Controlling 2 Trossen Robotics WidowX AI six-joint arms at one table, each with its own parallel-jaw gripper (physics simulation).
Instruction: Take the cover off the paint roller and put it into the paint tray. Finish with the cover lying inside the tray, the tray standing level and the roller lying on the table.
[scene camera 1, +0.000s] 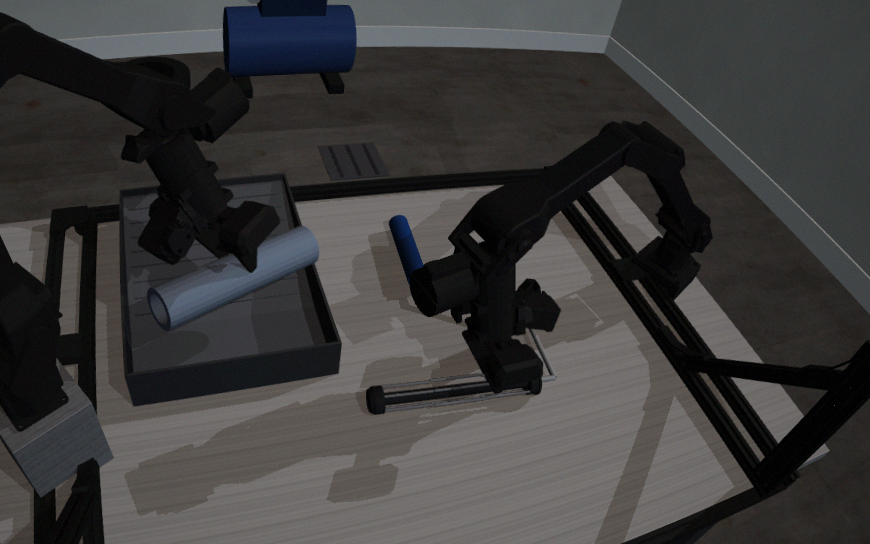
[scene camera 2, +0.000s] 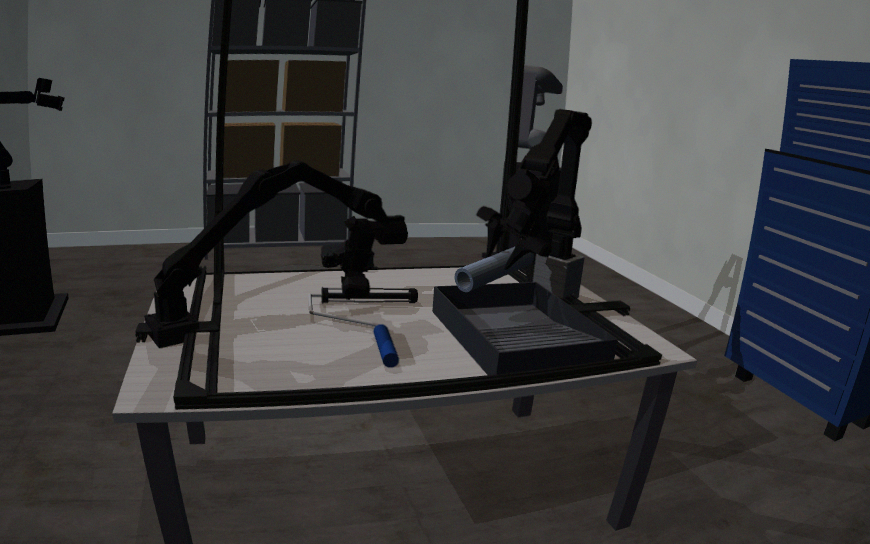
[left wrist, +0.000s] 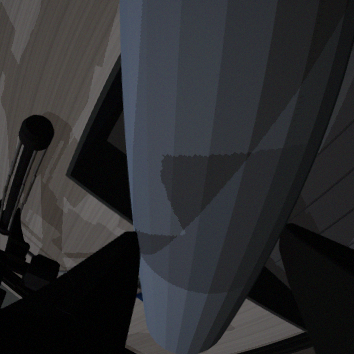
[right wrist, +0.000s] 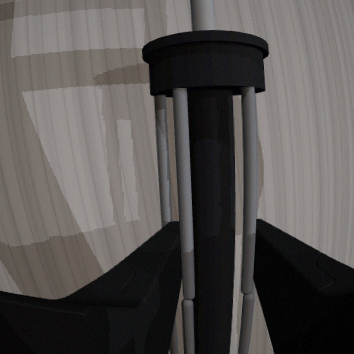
Note:
My left gripper (scene camera 1: 239, 264) holds a grey-blue roller cover (scene camera 1: 183, 298), which touches nothing else. I also see my right gripper (scene camera 1: 494, 387).
The grey-blue roller cover also shows in the left wrist view (left wrist: 223, 115). My left gripper is seen too in scene camera 2 (scene camera 2: 496, 263) and in the left wrist view (left wrist: 210, 240). My right gripper shows as well in scene camera 2 (scene camera 2: 347, 295) and in the right wrist view (right wrist: 214, 231). The right wrist view does not show the grey-blue roller cover: it is out of frame.

